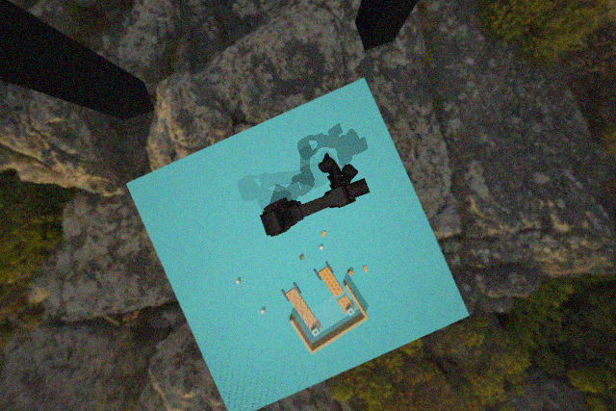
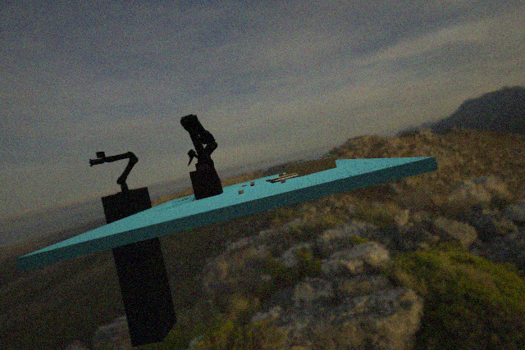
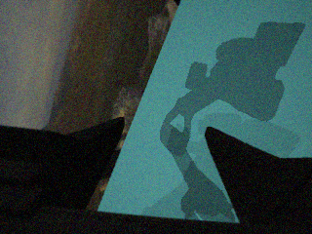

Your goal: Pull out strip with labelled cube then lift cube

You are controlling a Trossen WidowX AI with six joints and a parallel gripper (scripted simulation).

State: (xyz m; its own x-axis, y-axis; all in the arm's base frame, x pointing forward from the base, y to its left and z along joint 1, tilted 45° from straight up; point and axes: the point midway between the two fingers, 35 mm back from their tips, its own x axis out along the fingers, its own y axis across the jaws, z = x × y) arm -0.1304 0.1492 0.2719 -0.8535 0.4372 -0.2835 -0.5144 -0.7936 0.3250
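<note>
Right now the brown peg is 400 mm ahead of my gripper tip, 280 mm to the right of it and 170 mm below it.
</note>
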